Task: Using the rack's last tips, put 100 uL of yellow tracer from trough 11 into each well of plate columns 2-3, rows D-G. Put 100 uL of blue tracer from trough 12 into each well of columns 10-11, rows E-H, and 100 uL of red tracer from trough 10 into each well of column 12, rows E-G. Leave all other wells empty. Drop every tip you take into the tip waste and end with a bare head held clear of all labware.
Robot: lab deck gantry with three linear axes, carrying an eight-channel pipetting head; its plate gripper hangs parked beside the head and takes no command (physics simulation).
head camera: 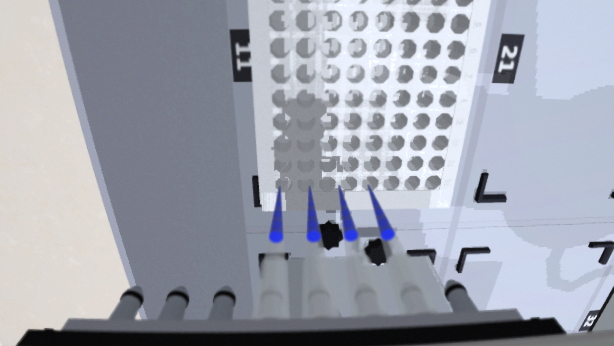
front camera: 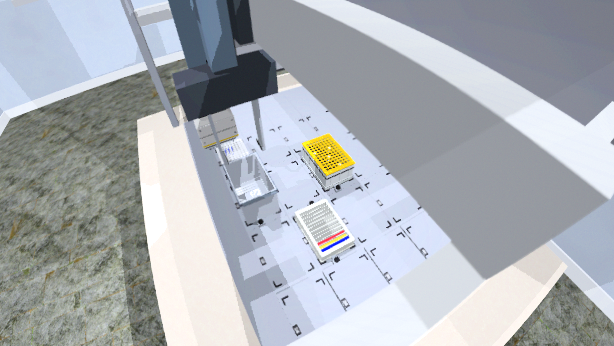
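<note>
The pipetting head (front camera: 218, 131) is low over the plate (front camera: 241, 148) (head camera: 445, 197). In the head camera, four neighbouring channels carry tips with blue liquid (head camera: 313, 220) in their lower ends; three nozzles on the left and one on the right are bare. The tip ends hang above the plate's near end. The wells seen there show no colour; the far columns are cut off. The reservoir (front camera: 320, 220) shows red (front camera: 331, 237), yellow and blue (front camera: 335, 244) strips. A few pale tips stand in the yellow tip rack (front camera: 316, 145). My plate gripper (front camera: 245, 155) hangs beside the head, paddles apart and empty.
The grey tip waste bin (front camera: 267, 172) stands right beside the plate, with pale tips inside. One gripper paddle (front camera: 258, 125) hangs beyond the bin and the other in front of the head and plate. A grey gantry beam (front camera: 400, 115) crosses the front view and hides part of the deck.
</note>
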